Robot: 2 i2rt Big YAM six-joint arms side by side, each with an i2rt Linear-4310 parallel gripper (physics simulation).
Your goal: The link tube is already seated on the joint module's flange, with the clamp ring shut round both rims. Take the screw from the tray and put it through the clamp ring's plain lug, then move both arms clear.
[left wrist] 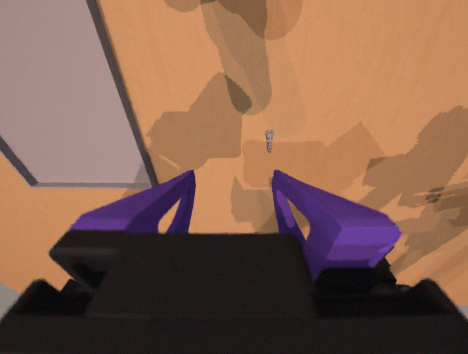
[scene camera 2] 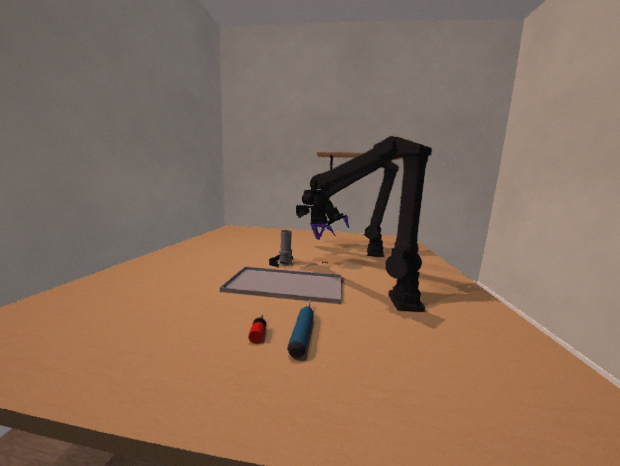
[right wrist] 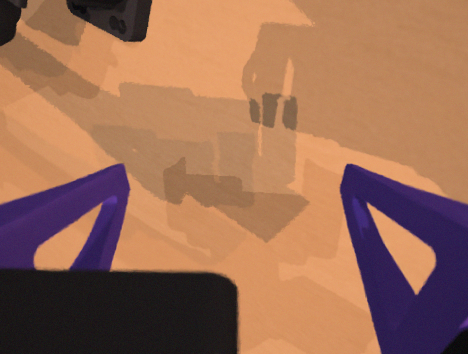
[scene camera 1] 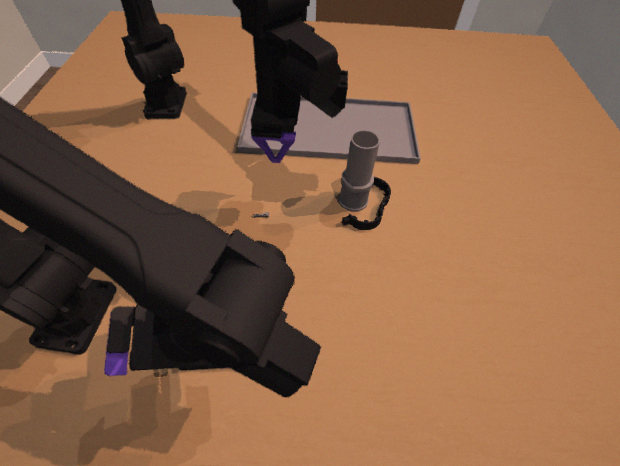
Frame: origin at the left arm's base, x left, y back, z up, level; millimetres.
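Seen in the pictures: left gripper, between the fingertips: (left wrist: 233, 177) (scene camera 2: 318, 238) (scene camera 1: 277, 150); right gripper, between the fingertips: (scene camera 2: 342, 231) (right wrist: 234, 176) (scene camera 1: 163, 349); left arm's base, origin of its link: (scene camera 2: 404, 302) (scene camera 1: 166, 104); right arm's base, origin of its link: (scene camera 2: 374, 253) (scene camera 1: 77, 315).
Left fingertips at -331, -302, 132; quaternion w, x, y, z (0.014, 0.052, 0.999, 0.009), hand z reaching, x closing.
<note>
Offsets run from my left fingertips to a thing's top centre, as dx, dy, dz. "*": to the spot under its first point.
The grey link tube @(+0, -153, +28) (scene camera 1: 362, 157) (scene camera 2: 285, 240) stands upright on the joint module @(+0, -153, -68) (scene camera 1: 353, 198) (scene camera 2: 285, 260). A grey clamp ring @(* -24, -147, -57) (scene camera 1: 356, 183) circles the joint; its lug cannot be made out. The small screw @(-43, +37, -122) (scene camera 1: 260, 214) (scene camera 2: 324, 262) (left wrist: 269, 140) lies on the table, outside the tray @(+239, -118, -116) (scene camera 1: 385, 127) (scene camera 2: 280, 284) (left wrist: 60, 100). My left gripper (scene camera 1: 275, 159) (scene camera 2: 317, 236) (left wrist: 233, 177) is half open and empty, above the table between tray and screw. My right gripper (right wrist: 234, 176) is wide open and empty, above the table at the lower left of scene camera 1.
A black beaded strip @(* -33, -208, -111) (scene camera 1: 383, 205) (scene camera 2: 274, 261) curves on the table beside the joint module. A red-handled tool @(+538, -142, -98) (scene camera 2: 257, 330) and a blue-handled tool @(* +582, -30, -92) (scene camera 2: 301, 330) lie beyond the tray. The right arm (scene camera 1: 150, 240) crosses the left side of scene camera 1.
</note>
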